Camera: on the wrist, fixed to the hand. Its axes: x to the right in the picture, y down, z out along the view.
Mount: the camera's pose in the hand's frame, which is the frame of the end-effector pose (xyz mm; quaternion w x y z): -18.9 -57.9 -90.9 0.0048 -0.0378 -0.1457 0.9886
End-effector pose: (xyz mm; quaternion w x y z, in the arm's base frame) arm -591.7 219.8 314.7 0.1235 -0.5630 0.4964 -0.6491
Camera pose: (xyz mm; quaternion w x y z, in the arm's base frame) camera -639.9 306.9 360.1 0.6933 0.3888 0.5655 0.2198
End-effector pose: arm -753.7 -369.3 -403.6 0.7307 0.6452 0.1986 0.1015
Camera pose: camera -815.3 -303.4 -465.6 0.0435 -0.1866 0.7472 -0.6364
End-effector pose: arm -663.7 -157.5 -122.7 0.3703 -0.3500 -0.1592 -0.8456
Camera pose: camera -740.4 -156.7 -200.7 0.8013 -0.2963 0.3233 0.4070
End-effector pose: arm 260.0 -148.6 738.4 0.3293 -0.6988 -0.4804 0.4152
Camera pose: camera 314.8 -153.4 833.0 0.5053 0.4302 -0.6249 -0.4112
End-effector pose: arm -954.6 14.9 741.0 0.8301 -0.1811 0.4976 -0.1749
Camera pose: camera -1050.2 -38.3 743.0 0.2425 0.4342 0.0671 0.8650
